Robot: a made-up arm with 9 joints. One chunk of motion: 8 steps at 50 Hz.
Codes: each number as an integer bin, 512 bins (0 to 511) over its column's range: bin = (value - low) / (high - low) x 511, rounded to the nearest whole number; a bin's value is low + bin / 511 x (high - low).
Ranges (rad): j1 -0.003..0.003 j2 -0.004..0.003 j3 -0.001..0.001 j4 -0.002..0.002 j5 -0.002..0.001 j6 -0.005..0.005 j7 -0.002..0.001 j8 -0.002..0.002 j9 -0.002..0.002
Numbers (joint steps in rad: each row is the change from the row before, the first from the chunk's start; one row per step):
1: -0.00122 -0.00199 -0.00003 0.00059 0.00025 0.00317 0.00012 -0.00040 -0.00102
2: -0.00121 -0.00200 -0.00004 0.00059 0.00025 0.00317 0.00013 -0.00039 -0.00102
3: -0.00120 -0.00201 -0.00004 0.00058 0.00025 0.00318 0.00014 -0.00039 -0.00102
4: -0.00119 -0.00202 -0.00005 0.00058 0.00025 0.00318 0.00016 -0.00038 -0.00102
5: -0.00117 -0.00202 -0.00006 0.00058 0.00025 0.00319 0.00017 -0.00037 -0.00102
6: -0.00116 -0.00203 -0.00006 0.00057 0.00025 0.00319 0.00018 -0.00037 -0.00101
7: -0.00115 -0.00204 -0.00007 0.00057 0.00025 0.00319 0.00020 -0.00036 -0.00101
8: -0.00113 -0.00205 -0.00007 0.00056 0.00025 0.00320 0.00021 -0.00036 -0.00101
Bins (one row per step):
1: 152 147 248 331 383 417 361 204 125
2: 152 146 245 331 383 417 363 206 125
3: 153 145 245 330 383 418 365 206 125
4: 154 145 243 330 383 418 368 207 125
5: 156 145 240 330 383 419 370 208 125
6: 157 144 240 328 383 419 371 208 126
7: 158 143 238 328 383 419 375 210 126
8: 159 142 238 327 383 419 376 210 126

